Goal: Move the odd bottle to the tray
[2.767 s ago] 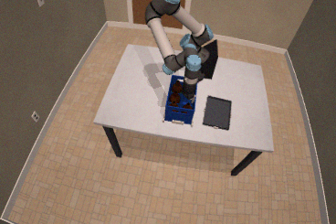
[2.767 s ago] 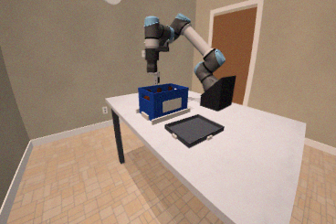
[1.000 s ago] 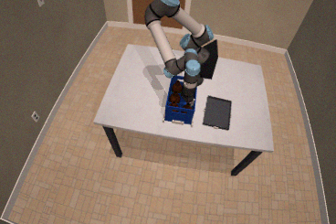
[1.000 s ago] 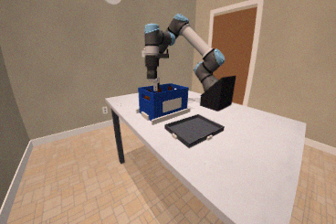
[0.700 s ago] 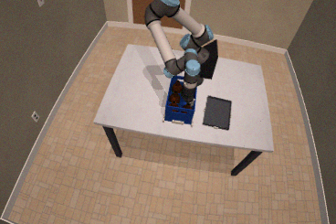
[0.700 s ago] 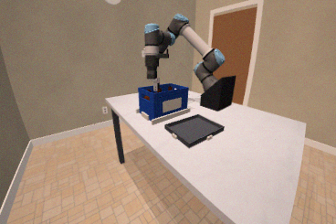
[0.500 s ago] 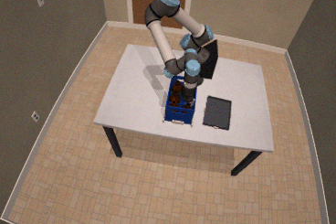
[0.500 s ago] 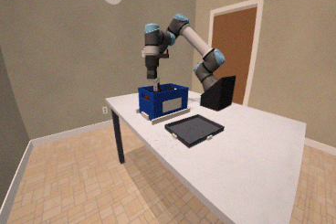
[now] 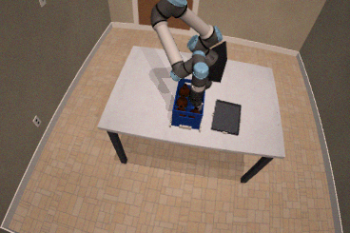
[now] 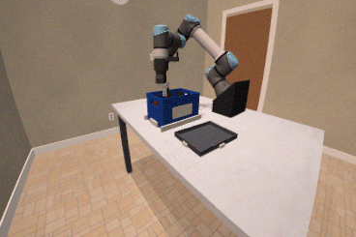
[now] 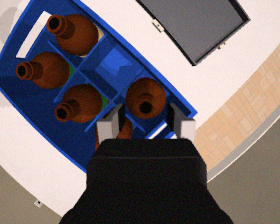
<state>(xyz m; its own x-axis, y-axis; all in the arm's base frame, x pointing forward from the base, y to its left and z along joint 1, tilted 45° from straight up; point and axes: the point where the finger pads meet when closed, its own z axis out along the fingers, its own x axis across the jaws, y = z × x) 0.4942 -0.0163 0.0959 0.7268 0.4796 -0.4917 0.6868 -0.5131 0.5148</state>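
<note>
My gripper is now 110 mm above the bottle and 90 mm to the left of it. Round my hand: dark tray (230 mm to the left, 190 mm below, 70 mm behind); then blue crate (120 mm below, 90 mm behind, 50 mm to the right).
</note>
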